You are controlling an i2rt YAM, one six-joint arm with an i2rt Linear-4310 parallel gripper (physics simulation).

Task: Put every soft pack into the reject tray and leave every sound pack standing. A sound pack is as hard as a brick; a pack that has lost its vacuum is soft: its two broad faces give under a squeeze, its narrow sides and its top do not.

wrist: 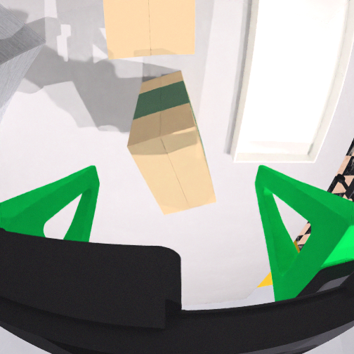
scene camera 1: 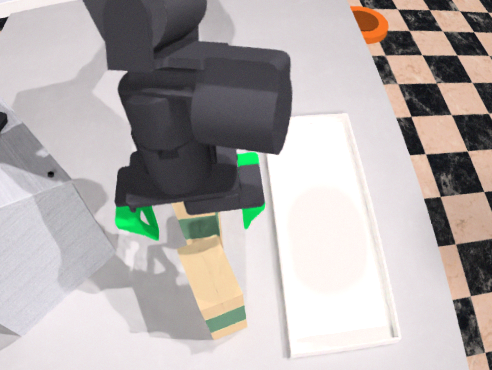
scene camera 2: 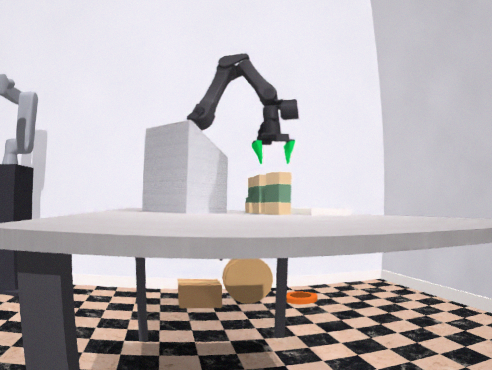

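Seen in the pictures: gripper, fingertip midpoint: [scene camera 1: 201, 229] [scene camera 2: 274, 163]; arm's base, link origin: [scene camera 2: 186, 142].
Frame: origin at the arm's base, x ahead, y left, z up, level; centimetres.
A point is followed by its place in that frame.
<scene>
Two tan packs with green bands stand upright, one behind the other. The front pack [scene camera 1: 212, 280] {x 32.4, y -8.6, z -10.7 cm} [scene camera 2: 278, 192] {x 31.3, y -11.8, z -17.4 cm} [wrist: 150, 27] is nearer the table's front edge. The rear pack [scene camera 1: 200, 227] {x 29.1, y 1.5, z -17.5 cm} [scene camera 2: 255, 194] {x 25.6, y 6.1, z -17.7 cm} [wrist: 172, 172] stands behind it, turned at a slight angle; in scene camera 1 the arm hides part of it. My gripper [scene camera 1: 202, 232] {x 31.1, y -4.2, z -7.2 cm} [scene camera 2: 274, 162] {x 31.1, y -4.2, z -7.2 cm} [wrist: 176, 174] is wide open and empty, with green fingertips above the tops of the packs; in the wrist view the rear pack shows between them. The white reject tray [scene camera 1: 325, 310] {x 46.5, y -7.2, z -24.4 cm} [scene camera 2: 330, 212] {x 48.8, y -13.1, z -23.7 cm} [wrist: 295, 80] lies to the right and holds no pack.
A tall grey block [scene camera 1: 50, 240] {x 11.0, y -5.0, z -11.3 cm} [scene camera 2: 167, 170] {x -5.0, y -9.5, z -10.9 cm} [wrist: 15, 55] with a sloped top stands left of the packs on the table [scene camera 2: 240, 244] {x 14.3, y -97.6, z -25.3 cm}. Another arm [scene camera 2: 27, 120] stands far left. A brown box [scene camera 2: 200, 294], a round brown object [scene camera 2: 247, 275] and an orange ring [scene camera 1: 377, 37] [scene camera 2: 301, 301] are below table height.
</scene>
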